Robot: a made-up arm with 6 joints. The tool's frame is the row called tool. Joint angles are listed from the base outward.
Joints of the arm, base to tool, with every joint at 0 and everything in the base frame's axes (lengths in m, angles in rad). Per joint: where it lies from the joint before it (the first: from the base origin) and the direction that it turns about. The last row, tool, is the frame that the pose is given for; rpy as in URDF.
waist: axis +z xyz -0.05 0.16 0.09
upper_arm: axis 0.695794 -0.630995 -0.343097 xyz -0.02 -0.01 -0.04
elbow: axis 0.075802 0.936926 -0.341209 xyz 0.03 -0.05 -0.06
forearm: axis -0.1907 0.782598 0.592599 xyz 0 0 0.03
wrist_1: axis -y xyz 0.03 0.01 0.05
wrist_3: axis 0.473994 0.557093 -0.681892 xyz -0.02 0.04 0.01
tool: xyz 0.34 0.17 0.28 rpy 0 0 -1.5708
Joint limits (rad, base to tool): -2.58..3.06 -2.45..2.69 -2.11..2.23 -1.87..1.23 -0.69..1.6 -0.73..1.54
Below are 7 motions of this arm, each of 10 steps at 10 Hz.
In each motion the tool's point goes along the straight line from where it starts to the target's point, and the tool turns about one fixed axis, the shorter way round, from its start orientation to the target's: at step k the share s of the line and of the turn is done. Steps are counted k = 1, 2, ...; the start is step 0. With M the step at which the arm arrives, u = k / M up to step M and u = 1 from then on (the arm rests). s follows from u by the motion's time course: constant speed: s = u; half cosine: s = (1 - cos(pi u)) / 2; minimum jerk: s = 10 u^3 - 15 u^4 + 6 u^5.
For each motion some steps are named. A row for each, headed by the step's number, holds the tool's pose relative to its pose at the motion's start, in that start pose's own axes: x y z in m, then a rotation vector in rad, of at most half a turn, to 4 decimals.
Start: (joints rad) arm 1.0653 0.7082 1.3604 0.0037 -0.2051 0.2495
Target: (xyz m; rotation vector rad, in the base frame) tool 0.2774 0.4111 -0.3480 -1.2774 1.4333 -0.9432
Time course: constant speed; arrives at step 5
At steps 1, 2, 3, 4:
1: 0.0364 0.0145 -0.0093 -0.0448 0.0546 -0.0264
2: 0.0728 0.0290 -0.0186 -0.0896 0.1091 -0.0529
3: 0.1091 0.0436 -0.0278 -0.1344 0.1637 -0.0793
4: 0.1455 0.0581 -0.0371 -0.1792 0.2183 -0.1058

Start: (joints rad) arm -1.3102 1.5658 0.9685 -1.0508 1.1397 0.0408
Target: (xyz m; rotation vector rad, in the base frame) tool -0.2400 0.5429 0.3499 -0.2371 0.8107 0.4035
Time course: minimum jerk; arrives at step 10
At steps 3, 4, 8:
3: 0.0229 -0.0124 0.0326 0.0909 -0.0186 -0.0805
4: 0.0447 -0.0240 0.0634 0.1769 -0.0363 -0.1566
8: 0.1326 -0.0714 0.1882 0.5250 -0.1076 -0.4648

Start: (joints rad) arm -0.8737 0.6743 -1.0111 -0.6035 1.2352 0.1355
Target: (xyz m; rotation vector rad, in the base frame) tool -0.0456 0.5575 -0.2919 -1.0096 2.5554 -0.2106
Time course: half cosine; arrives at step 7
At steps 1, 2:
1: 0.0010 -0.0080 0.0070 0.0170 0.0096 0.0072
2: 0.0037 -0.0306 0.0265 0.0647 0.0365 0.0273

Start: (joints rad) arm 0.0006 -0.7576 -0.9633 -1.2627 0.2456 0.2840
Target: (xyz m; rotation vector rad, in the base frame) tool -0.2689 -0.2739 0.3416 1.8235 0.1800 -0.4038
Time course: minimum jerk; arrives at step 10
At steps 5, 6, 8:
5: 0.1507 -0.0240 0.0447 0.0169 0.4521 0.0072
6: 0.2057 -0.0327 0.0610 0.0231 0.6172 0.0098
8: 0.2839 -0.0451 0.0842 0.0319 0.8519 0.0135

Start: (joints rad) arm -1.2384 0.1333 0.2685 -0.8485 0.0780 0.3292
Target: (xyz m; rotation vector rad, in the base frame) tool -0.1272 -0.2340 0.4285 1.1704 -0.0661 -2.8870
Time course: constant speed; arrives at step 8
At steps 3, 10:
3: -0.0378 0.0195 -0.0470 -0.1718 0.1022 0.1415
10: -0.1008 0.0520 -0.1254 -0.4582 0.2725 0.3774

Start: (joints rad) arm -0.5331 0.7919 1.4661 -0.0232 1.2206 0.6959
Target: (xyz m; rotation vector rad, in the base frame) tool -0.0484 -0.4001 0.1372 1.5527 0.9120 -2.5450
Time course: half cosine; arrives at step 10
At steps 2, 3, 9, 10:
2: 0.0028 -0.0033 0.0064 -0.0063 0.0281 0.0157
3: 0.0061 -0.0072 0.0138 -0.0135 0.0606 0.0339
9: 0.0289 -0.0339 0.0652 -0.0639 0.2870 0.1606
10: 0.0296 -0.0347 0.0668 -0.0655 0.2942 0.1646

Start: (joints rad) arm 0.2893 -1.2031 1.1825 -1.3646 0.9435 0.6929
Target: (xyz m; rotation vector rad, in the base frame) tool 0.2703 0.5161 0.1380 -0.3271 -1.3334 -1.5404
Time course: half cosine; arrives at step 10
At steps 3, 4, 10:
3: -0.0090 0.0074 -0.0163 -0.0296 -0.0309 -0.0013
4: -0.0150 0.0125 -0.0274 -0.0495 -0.0518 -0.0021
10: -0.0435 0.0361 -0.0793 -0.1434 -0.1501 -0.0062

